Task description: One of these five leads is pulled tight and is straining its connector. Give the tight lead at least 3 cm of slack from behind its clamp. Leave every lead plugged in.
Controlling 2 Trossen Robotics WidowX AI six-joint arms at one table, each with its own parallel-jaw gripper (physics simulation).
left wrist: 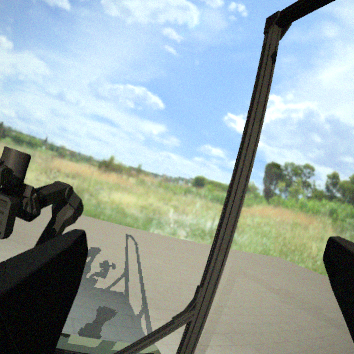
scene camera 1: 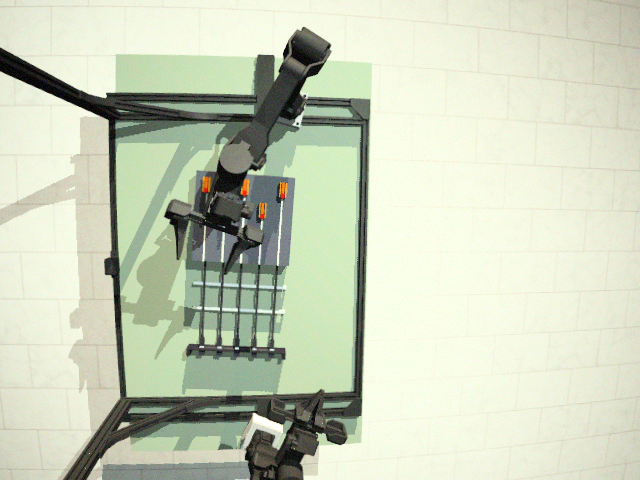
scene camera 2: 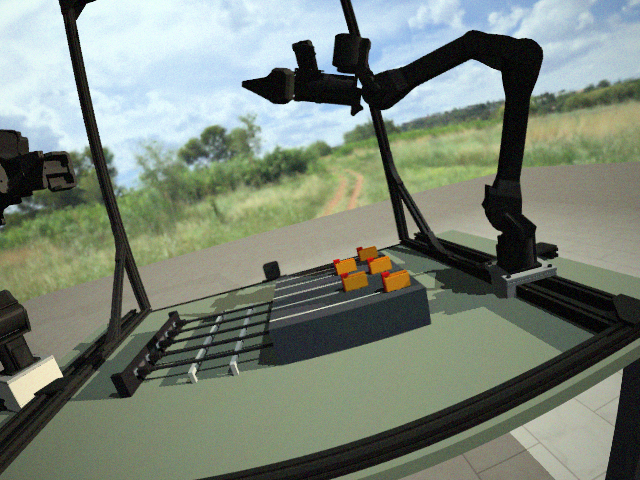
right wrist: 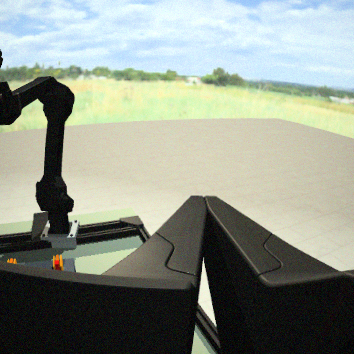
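Seen in the pictures: left gripper, fingertip midpoint: (left wrist: pixel 211 248) (scene camera 1: pixel 202 267) (scene camera 2: pixel 250 83); right gripper, fingertip midpoint: (scene camera 1: pixel 323 390) (scene camera 2: pixel 40 154) (right wrist: pixel 201 208); left arm's base at its link origin: (scene camera 1: pixel 287 105) (scene camera 2: pixel 518 265) (right wrist: pixel 59 227); right arm's base at its link origin: (scene camera 1: pixel 261 440) (scene camera 2: pixel 20 366).
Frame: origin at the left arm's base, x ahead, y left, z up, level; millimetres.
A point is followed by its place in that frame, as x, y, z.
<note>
Five black leads run from the dark connector bar (scene camera 1: pixel 227 349) {736, 2, 3} (scene camera 2: pixel 125 383) {707, 173, -8} to the dark block (scene camera 1: pixel 287 237) (scene camera 2: pixel 351 330), where pale lines lead to orange clamps with red ends. Clamps show in scene camera 1 (scene camera 1: pixel 206 184) {274, -159, 55} (scene camera 1: pixel 245 187) {256, -55, 55} (scene camera 1: pixel 262 210) {306, 5, 56} (scene camera 1: pixel 283 190) {238, 48, 55}; the arm hides one there, but it shows in scene camera 2 (scene camera 2: pixel 345 266) {324, -88, 46}. All leads look straight; I cannot tell which is tight. My left gripper (scene camera 1: pixel 202 265) {418, -78, 448} (scene camera 2: pixel 244 83) {418, -78, 448} (left wrist: pixel 211 248) {418, -78, 448} is open and empty, high above the block, pointing level. My right gripper (scene camera 1: pixel 321 392) {645, 228, 363} (right wrist: pixel 201 208) {645, 228, 363} is shut and empty, away from the leads.
Two pale rails (scene camera 1: pixel 248 285) {535, 18, -14} (scene camera 1: pixel 248 311) {612, 37, -13} (scene camera 2: pixel 192 373) {587, 142, -16} (scene camera 2: pixel 234 366) {514, 129, -18} cross the leads between block and bar. A black frame (scene camera 1: pixel 363 206) {222, 293, -14} with uprights surrounds the green table top (scene camera 1: pixel 325 258) {404, 225, -34}. The right arm's white base block (scene camera 1: pixel 267 424) {940, 173, 22} (scene camera 2: pixel 33 382) {942, 185, 10} stands at the frame's edge.
</note>
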